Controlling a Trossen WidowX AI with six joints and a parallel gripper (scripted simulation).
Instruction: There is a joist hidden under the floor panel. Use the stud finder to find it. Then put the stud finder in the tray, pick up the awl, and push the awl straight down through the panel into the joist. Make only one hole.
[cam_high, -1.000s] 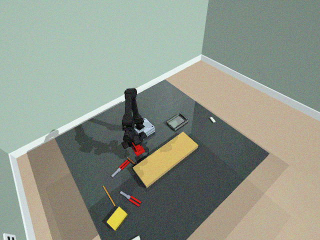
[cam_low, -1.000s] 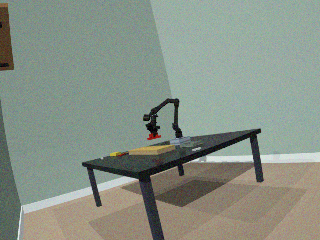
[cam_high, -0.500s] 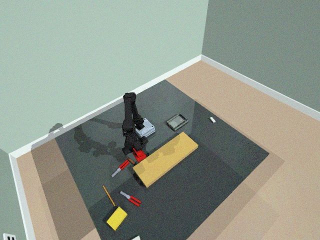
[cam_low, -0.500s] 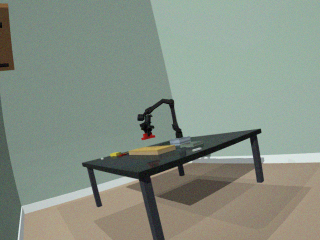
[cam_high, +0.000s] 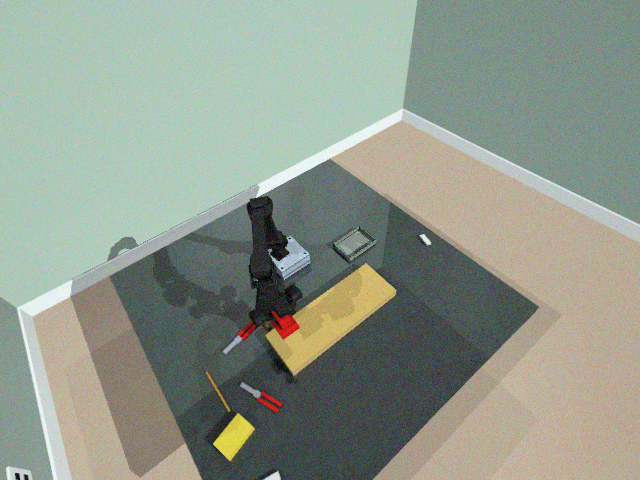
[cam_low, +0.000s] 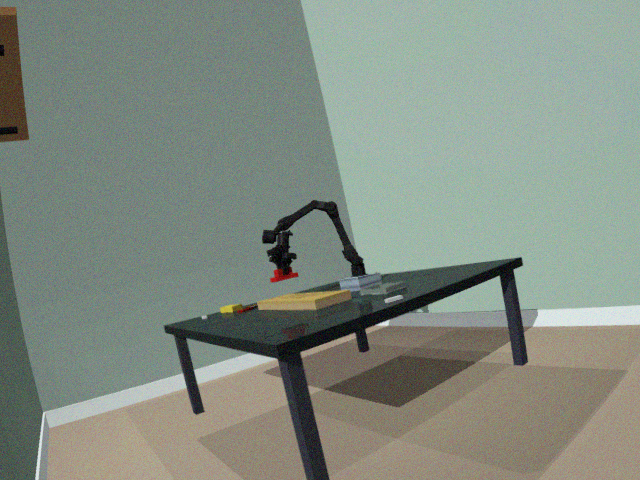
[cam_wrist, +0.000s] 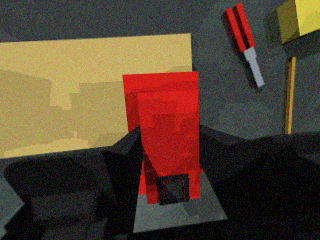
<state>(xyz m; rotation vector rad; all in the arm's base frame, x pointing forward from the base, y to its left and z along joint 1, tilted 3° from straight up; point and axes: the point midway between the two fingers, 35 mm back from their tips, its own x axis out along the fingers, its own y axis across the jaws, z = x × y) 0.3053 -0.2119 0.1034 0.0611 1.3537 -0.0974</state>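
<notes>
The indicator window lies 40 mm behind my gripper tip and 30 mm above it. From my gripper tip the other things lie so: brown-handled awl 150 mm behind, 40 mm to the right, 140 mm below; then orange pencil 20 mm behind, 300 mm to the right, 140 mm below; then red stud finder 20 mm behind, 20 mm above.
</notes>
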